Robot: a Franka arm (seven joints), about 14 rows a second.
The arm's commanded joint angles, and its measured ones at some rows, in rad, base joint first. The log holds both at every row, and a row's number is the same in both.
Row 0, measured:
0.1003, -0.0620, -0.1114, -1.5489, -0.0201, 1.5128, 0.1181
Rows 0 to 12, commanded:
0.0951, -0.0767, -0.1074, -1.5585, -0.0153, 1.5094, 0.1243
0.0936, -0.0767, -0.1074, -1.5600, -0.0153, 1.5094, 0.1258
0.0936, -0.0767, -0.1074, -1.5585, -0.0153, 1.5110, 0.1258
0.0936, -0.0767, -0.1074, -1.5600, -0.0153, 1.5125, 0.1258
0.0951, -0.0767, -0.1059, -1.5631, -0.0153, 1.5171, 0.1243
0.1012, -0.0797, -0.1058, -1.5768, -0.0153, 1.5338, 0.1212
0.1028, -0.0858, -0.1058, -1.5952, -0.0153, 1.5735, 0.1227
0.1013, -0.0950, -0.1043, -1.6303, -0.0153, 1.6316, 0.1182
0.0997, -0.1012, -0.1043, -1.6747, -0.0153, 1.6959, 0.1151
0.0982, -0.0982, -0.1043, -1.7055, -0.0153, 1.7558, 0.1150
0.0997, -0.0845, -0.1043, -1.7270, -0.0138, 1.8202, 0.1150
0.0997, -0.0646, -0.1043, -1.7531, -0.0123, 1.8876, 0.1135
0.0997, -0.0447, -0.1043, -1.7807, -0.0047, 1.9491, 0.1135
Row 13, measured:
0.1004, -0.0569, -0.1071, -1.7079, -0.0201, 1.8331, 0.1176
